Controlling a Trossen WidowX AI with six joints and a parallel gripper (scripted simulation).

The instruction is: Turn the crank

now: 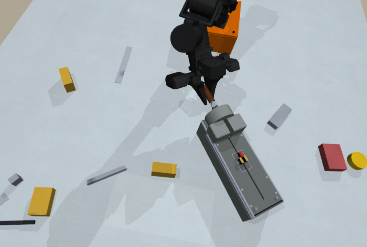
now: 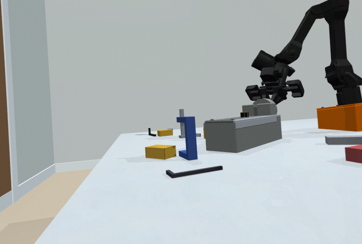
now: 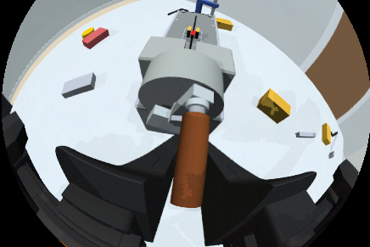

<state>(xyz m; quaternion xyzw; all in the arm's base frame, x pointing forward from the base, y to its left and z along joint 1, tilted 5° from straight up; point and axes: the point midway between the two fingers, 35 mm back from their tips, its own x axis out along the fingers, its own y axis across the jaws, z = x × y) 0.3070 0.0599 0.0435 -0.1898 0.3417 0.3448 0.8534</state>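
My gripper tip is 12 cm to the right of the red pointer, 10 cm short of it and 1 cm above it. Also, from my gripper tip: brown handle 2 cm above, 1 cm to the right, 1 cm behind; grey block 22 cm to the left, 11 cm behind, 8 cm below; blue clamp 27 cm to the left, 27 cm ahead, 4 cm below.
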